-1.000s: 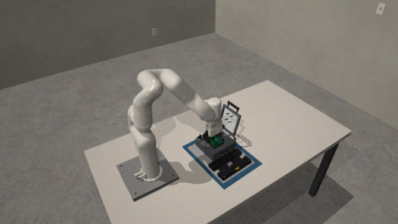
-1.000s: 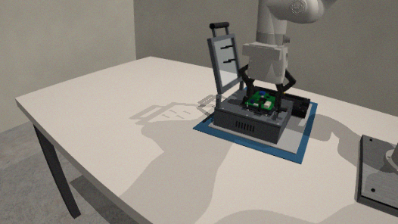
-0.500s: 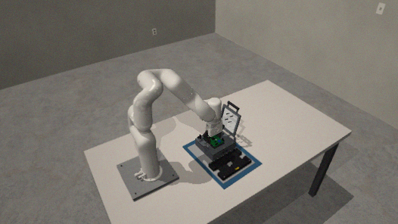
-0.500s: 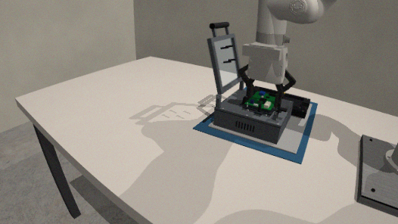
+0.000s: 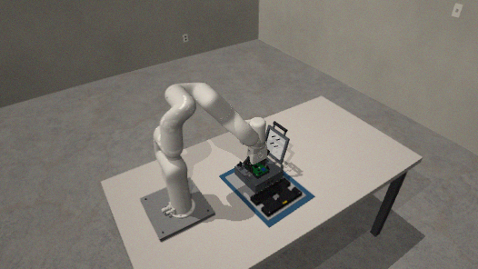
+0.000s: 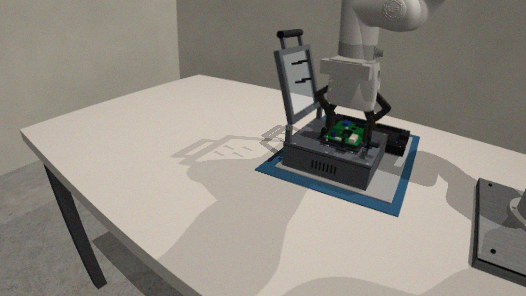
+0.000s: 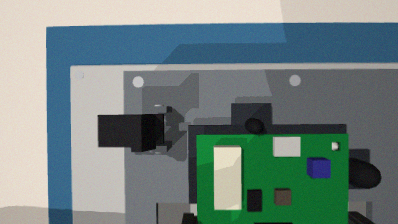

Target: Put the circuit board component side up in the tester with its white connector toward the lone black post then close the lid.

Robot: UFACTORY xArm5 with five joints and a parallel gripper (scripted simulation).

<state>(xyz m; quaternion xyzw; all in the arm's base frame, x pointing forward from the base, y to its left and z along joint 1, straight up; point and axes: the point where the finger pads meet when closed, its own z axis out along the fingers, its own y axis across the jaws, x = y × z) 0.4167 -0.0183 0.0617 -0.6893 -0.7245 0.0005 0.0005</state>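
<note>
The green circuit board lies right at my hand. From my hand the other things lie so: dark nest 10 mm to the left, 10 mm below; then tester lid 120 mm ahead, 100 mm above, 10 mm to the left.
</note>
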